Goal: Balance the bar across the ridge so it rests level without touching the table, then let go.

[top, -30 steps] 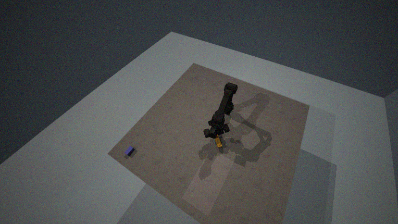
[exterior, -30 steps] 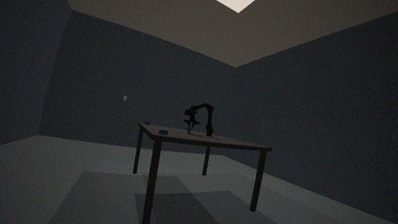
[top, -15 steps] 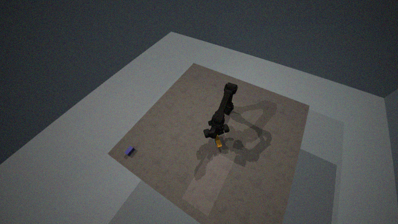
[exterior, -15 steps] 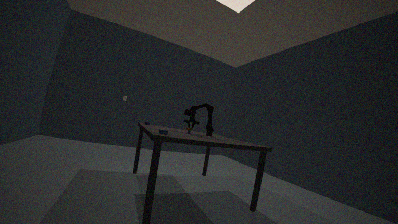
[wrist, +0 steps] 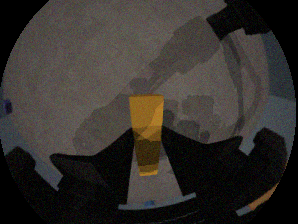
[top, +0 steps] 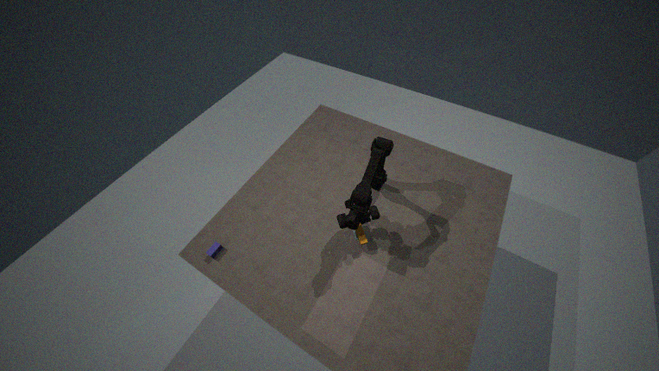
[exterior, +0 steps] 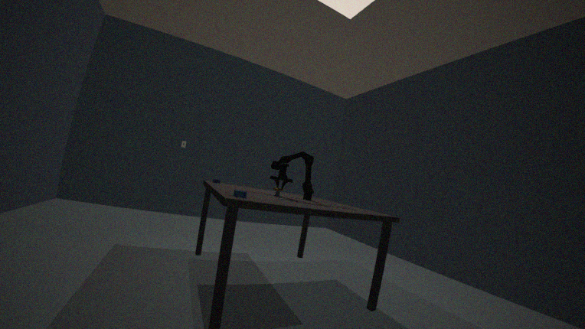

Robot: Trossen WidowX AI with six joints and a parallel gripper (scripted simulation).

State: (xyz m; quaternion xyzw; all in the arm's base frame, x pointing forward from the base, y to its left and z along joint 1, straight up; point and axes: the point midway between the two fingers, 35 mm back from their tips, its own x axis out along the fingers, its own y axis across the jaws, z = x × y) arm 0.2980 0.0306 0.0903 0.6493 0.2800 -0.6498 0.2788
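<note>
Now: gripper tip 20 mm short of the orange bar and 20 mm to the right of it. Also, from my gripper tip: purple block: 440 mm ahead, 530 mm to the right, 40 mm below.
</note>
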